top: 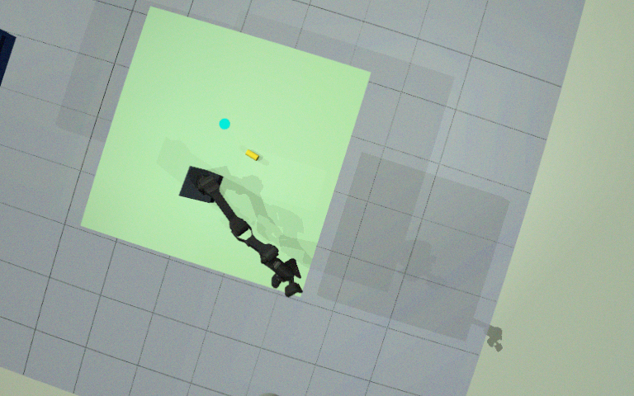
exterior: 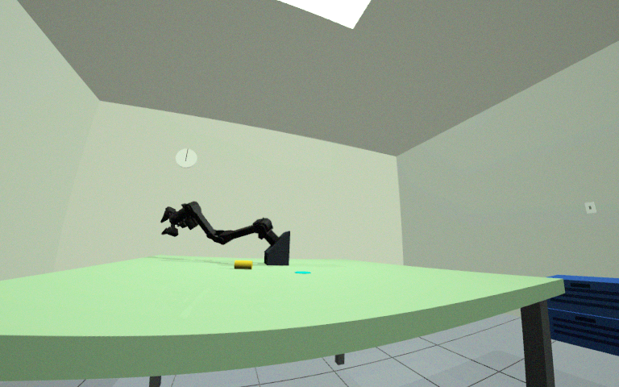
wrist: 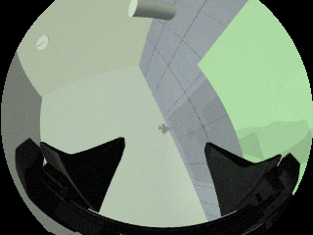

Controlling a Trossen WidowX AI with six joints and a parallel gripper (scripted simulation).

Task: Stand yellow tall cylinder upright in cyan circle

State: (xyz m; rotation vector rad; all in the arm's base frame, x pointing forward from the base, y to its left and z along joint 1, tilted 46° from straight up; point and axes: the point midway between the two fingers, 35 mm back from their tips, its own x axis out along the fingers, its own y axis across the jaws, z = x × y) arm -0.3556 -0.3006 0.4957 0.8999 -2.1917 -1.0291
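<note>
My gripper tip is 590 mm short of the yellow tall cylinder, 400 mm to the right of it and 140 mm above it. The rest, counted from my gripper tip: cyan circle: 730 mm ahead, 590 mm to the left, 160 mm below.
</note>
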